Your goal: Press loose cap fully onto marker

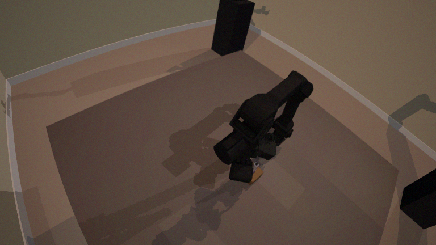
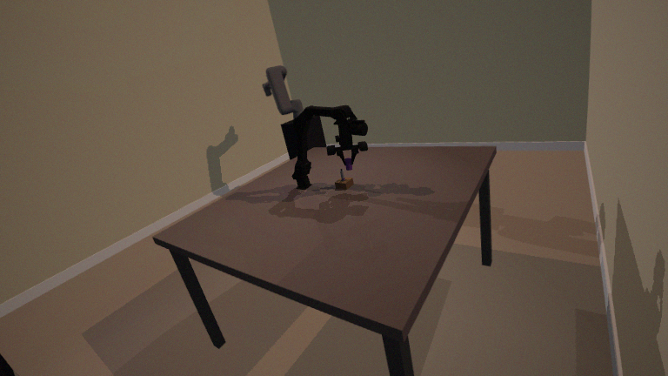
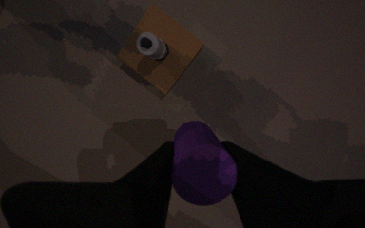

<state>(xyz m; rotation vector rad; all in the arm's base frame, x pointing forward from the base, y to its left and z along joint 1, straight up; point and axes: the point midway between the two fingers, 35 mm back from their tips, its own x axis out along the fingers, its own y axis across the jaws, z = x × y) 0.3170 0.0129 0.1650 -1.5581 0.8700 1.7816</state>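
The grey marker is 70 mm behind my gripper tip, 60 mm below it and 30 mm to the left of it. The rest, counted from my gripper tip: tan holder block (110 mm below, 70 mm behind, 30 mm to the left); purple cap (10 mm above).
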